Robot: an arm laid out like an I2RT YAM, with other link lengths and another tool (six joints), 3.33 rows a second.
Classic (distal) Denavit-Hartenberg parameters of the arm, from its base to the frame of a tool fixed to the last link. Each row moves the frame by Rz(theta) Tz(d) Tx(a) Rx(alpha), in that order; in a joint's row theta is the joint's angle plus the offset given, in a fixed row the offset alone. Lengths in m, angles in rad.
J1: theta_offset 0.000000  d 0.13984  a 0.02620  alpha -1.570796
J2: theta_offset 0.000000  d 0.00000  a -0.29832  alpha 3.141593
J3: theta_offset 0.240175  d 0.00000  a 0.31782  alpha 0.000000
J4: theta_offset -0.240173  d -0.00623  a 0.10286  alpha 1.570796
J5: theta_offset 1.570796  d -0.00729  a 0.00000  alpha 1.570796
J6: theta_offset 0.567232  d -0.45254  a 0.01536  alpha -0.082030
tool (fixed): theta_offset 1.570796  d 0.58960  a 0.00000  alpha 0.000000
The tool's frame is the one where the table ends.
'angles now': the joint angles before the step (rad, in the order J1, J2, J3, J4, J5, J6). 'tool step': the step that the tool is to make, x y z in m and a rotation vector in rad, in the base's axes. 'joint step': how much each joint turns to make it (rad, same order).
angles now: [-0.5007, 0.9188, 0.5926, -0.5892, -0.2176, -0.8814]
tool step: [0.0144, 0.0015, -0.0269, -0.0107, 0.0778, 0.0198]
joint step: [0.0544, 0.1313, -0.0008, 0.0680, 0.0567, 0.0018]
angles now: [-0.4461, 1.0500, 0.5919, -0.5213, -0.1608, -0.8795]
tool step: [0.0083, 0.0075, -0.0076, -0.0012, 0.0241, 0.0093]
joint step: [0.0446, 0.0461, 0.0064, 0.0217, 0.0286, 0.0237]
